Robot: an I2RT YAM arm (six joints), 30 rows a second.
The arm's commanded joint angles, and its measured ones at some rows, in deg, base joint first. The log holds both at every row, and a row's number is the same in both.
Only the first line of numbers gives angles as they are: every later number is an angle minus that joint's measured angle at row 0.
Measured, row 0:
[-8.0, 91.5, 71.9, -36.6, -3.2, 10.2]
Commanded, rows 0 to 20:
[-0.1, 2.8, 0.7, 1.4, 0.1, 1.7]
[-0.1, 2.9, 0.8, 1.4, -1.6, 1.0]
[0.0, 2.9, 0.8, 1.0, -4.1, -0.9]
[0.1, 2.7, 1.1, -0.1, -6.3, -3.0]
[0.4, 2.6, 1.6, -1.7, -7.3, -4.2]
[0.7, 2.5, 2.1, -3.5, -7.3, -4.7]
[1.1, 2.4, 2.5, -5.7, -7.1, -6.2]
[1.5, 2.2, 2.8, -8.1, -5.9, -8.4]
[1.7, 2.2, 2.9, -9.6, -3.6, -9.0]
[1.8, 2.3, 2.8, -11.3, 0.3, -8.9]
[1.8, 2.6, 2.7, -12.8, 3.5, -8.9]
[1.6, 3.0, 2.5, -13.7, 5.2, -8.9]
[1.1, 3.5, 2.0, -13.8, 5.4, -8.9]
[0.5, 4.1, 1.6, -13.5, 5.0, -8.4]
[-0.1, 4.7, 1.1, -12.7, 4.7, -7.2]
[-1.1, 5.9, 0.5, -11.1, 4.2, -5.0]
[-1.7, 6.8, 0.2, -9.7, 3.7, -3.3]
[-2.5, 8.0, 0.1, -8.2, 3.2, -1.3]
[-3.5, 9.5, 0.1, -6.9, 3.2, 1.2]
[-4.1, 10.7, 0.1, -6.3, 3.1, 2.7]
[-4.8, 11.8, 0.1, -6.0, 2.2, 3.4]
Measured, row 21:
[-2.5, 7.5, 1.3, -7.1, 2.3, -3.2]
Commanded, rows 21 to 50:
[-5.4, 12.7, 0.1, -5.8, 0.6, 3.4]
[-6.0, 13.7, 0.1, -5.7, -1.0, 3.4]
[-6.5, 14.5, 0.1, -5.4, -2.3, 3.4]
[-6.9, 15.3, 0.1, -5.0, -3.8, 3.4]
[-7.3, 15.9, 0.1, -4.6, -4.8, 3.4]
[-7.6, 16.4, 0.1, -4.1, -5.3, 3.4]
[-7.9, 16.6, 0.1, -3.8, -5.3, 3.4]
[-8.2, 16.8, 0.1, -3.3, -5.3, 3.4]
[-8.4, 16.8, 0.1, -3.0, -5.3, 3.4]
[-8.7, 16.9, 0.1, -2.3, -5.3, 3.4]
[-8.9, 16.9, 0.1, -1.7, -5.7, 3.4]
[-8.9, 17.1, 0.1, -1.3, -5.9, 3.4]
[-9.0, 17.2, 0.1, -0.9, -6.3, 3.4]
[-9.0, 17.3, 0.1, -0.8, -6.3, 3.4]
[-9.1, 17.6, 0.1, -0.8, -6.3, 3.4]
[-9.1, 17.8, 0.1, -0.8, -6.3, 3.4]
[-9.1, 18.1, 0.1, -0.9, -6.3, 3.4]
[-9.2, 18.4, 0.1, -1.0, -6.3, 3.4]
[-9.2, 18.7, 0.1, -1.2, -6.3, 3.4]
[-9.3, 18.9, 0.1, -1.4, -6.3, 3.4]
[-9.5, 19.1, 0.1, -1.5, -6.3, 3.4]
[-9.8, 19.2, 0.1, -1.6, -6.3, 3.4]
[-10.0, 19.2, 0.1, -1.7, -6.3, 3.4]
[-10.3, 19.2, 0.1, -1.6, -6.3, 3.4]
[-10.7, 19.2, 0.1, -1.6, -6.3, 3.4]
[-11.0, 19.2, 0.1, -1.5, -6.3, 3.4]
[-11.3, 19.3, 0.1, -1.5, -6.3, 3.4]
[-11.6, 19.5, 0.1, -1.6, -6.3, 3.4]
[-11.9, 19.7, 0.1, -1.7, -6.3, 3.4]
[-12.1, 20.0, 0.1, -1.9, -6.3, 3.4]
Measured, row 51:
[-11.2, 18.5, 0.5, -1.5, -5.9, 2.7]
